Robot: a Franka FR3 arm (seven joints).
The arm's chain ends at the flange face. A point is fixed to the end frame.
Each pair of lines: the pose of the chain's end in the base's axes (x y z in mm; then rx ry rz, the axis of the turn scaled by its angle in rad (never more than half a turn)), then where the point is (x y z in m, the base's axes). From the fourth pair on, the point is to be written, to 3 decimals.
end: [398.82, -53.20, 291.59, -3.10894, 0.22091, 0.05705]
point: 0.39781 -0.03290 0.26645
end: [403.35, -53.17, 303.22, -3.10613, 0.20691, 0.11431]
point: 0.40124 -0.03276 0.27823
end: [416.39, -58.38, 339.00, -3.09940, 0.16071, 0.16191]
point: 0.41293 -0.03780 0.31431
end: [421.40, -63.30, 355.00, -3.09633, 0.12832, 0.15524]
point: 0.418 -0.043 0.330
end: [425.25, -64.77, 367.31, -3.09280, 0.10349, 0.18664]
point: 0.421 -0.044 0.343
